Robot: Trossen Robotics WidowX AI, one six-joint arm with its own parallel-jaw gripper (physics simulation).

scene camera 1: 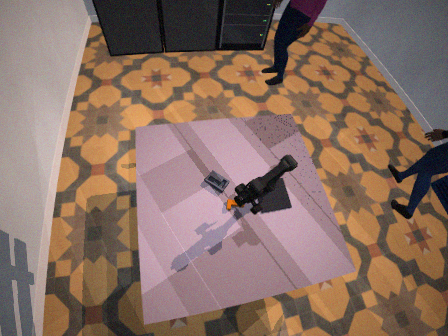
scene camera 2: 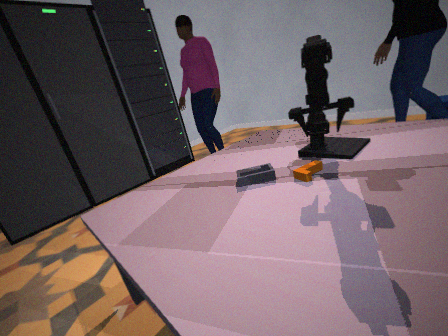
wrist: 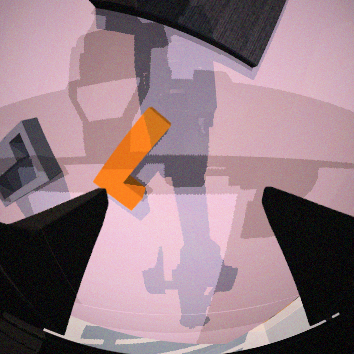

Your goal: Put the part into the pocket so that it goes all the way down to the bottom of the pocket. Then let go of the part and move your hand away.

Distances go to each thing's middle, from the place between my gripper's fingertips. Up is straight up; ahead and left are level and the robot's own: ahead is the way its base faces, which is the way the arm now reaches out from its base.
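Labels:
My hand's 120 mm above the orange L-shaped part (wrist: 114, 176), and it's 30 mm short of it and 50 mm to the left of it. There's a grey pocket block (wrist: 35, 164) as well, and that one's 120 mm below my hand, 80 mm ahead of it and 240 mm to the right of it.

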